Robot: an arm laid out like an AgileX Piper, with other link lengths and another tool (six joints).
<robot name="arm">
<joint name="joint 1" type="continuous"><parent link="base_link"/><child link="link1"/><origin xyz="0 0 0.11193" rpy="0 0 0"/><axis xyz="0 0 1"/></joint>
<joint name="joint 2" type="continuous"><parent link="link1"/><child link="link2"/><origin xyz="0 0 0" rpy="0 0 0"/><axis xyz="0 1 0"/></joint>
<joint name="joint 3" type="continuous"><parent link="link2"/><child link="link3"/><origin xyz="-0.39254 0 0.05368" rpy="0 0 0"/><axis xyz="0 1 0"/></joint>
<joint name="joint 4" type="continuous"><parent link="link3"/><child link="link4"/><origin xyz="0.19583 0 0.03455" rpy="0 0 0"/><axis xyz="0.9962 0 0.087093"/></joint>
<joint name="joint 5" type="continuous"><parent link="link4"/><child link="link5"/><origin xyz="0 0 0" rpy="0 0 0"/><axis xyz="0 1 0"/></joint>
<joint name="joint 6" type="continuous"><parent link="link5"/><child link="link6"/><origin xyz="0.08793 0 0.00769" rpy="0 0 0"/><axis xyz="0.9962 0 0.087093"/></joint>
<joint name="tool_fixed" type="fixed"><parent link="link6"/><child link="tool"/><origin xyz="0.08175 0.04 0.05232" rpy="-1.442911 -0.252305 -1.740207"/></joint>
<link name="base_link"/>
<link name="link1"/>
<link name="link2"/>
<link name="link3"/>
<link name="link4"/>
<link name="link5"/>
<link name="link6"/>
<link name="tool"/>
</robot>
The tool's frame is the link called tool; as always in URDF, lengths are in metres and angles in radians. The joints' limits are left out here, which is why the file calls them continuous.
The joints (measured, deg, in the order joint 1, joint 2, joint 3, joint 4, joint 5, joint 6), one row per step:
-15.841, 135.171, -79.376, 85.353, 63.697, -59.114
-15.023, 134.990, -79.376, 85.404, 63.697, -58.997
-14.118, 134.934, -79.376, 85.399, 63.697, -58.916
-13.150, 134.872, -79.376, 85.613, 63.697, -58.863
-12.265, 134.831, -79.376, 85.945, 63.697, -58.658
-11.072, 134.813, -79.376, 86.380, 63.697, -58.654
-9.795, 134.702, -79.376, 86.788, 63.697, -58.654
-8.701, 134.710, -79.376, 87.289, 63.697, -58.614
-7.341, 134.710, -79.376, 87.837, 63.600, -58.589
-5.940, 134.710, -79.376, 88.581, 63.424, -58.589
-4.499, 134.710, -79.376, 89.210, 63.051, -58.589
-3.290, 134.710, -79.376, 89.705, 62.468, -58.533
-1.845, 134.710, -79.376, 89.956, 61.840, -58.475
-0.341, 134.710, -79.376, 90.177, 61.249, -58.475
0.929, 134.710, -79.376, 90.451, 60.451, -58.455
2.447, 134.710, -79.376, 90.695, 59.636, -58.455
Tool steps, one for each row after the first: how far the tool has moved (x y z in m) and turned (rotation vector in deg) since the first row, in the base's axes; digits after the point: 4 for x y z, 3 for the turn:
-0.0003, 0.0079, 0.0017, 0.036, -0.089, 0.733
-0.0007, 0.0167, 0.0022, 0.056, -0.077, 1.610
-0.0010, 0.0258, 0.0031, 0.196, -0.128, 2.393
-0.0009, 0.0338, 0.0040, 0.482, -0.051, 2.942
-0.0012, 0.0449, 0.0049, 0.750, -0.125, 3.799
-0.0019, 0.0568, 0.0067, 0.981, -0.282, 4.762
-0.0023, 0.0668, 0.0075, 1.315, -0.300, 5.455
-0.0031, 0.0791, 0.0083, 1.597, -0.325, 6.322
-0.0037, 0.0916, 0.0093, 1.933, -0.378, 7.037
-0.0045, 0.1042, 0.0096, 2.048, -0.390, 7.756
-0.0051, 0.1145, 0.0092, 1.940, -0.323, 8.191
-0.0068, 0.1273, 0.0083, 1.644, -0.224, 9.021
-0.0092, 0.1407, 0.0074, 1.333, -0.179, 9.978
-0.0108, 0.1515, 0.0062, 0.904, -0.116, 10.520
-0.0133, 0.1647, 0.0049, 0.434, -0.072, 11.330

